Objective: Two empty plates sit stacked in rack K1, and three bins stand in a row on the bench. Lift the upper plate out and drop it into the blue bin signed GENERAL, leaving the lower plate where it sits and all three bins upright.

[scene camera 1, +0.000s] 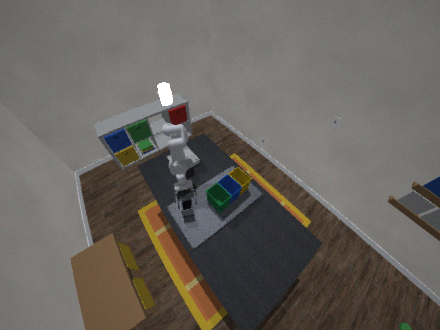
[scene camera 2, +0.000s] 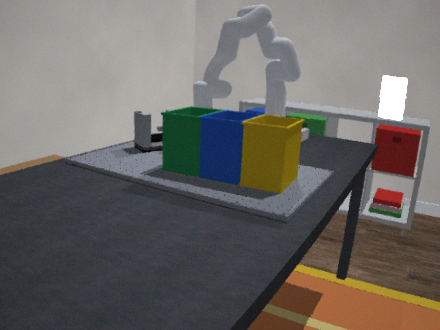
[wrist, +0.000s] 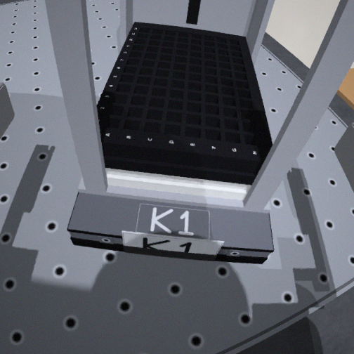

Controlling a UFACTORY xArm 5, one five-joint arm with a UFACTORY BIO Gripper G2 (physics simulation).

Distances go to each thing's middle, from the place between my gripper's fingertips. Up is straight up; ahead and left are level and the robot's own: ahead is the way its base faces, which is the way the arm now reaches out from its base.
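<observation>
The black gridded plate (wrist: 180, 101) is 5 cm ahead of my hand, 1 cm to the right of it and 2 cm below it. A pale plate (wrist: 133, 179) is also 5 cm ahead of my hand, 2 cm to the right of it and 3 cm below it. Counting from my hand again, I find the green bin (scene camera 2: 182, 127) 12 cm ahead, 26 cm to the left and 3 cm above, while the blue bin (scene camera 2: 221, 138) is 10 cm ahead of my hand, 38 cm to the left of it and 3 cm above it.
</observation>
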